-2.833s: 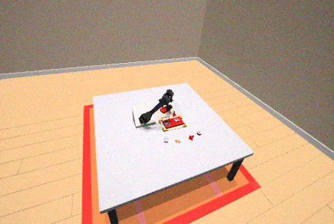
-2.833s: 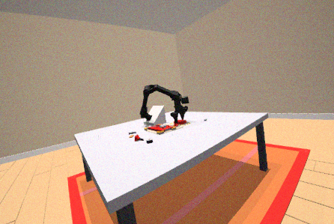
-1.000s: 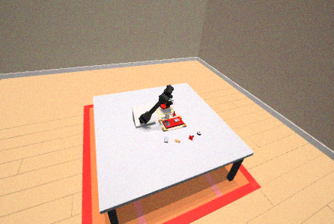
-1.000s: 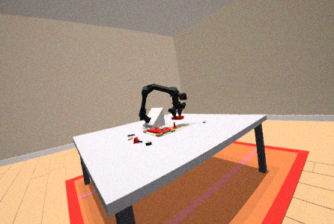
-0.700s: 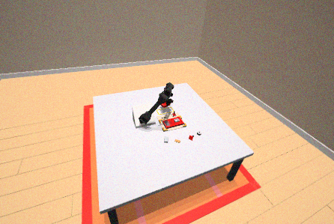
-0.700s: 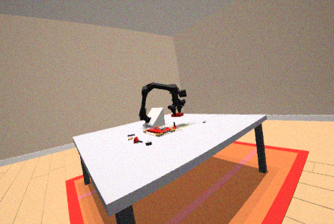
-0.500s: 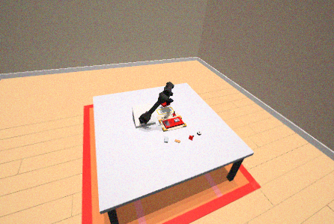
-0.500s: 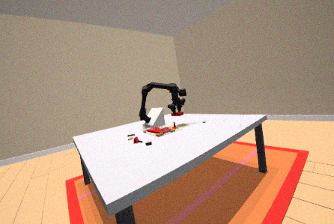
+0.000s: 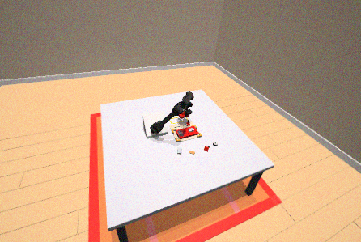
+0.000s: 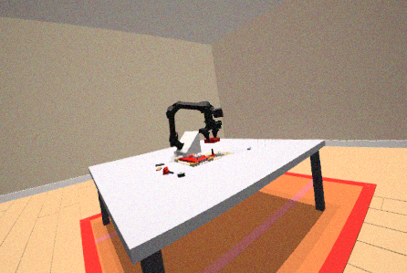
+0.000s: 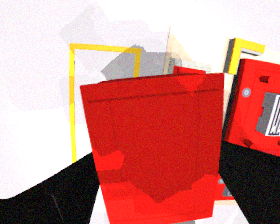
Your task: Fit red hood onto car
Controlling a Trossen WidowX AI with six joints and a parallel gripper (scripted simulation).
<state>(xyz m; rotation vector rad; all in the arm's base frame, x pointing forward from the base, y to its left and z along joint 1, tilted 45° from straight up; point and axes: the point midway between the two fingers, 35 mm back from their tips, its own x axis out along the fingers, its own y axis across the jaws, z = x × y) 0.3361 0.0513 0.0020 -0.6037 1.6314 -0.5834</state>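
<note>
Now: gripper tip 150 mm to the left of the grey engine block and 80 mm above it. Round my gripper tip: red hood 10 mm above.
</note>
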